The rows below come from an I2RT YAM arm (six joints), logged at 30 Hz.
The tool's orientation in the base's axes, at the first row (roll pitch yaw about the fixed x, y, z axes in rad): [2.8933 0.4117 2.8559]
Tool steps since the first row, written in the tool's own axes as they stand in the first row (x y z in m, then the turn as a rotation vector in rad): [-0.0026 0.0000 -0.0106 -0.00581 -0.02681 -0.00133]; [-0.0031 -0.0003 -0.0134 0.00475 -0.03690 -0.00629]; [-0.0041 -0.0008 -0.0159 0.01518 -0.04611 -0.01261]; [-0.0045 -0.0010 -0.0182 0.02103 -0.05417 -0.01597]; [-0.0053 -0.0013 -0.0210 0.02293 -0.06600 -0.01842]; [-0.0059 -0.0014 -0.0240 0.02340 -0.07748 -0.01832]
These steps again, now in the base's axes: [-0.0024 -0.0020 0.0105 -0.00027 -0.02735 -0.00253]; [-0.0032 -0.0028 0.0131 -0.01355 -0.03491 -0.00462]; [-0.0036 -0.0038 0.0156 -0.02716 -0.04184 -0.00526]; [-0.0043 -0.0044 0.0177 -0.03523 -0.04847 -0.00643]; [-0.0048 -0.0053 0.0205 -0.04010 -0.05962 -0.00768]; [-0.0057 -0.0059 0.0234 -0.04252 -0.07048 -0.01054]
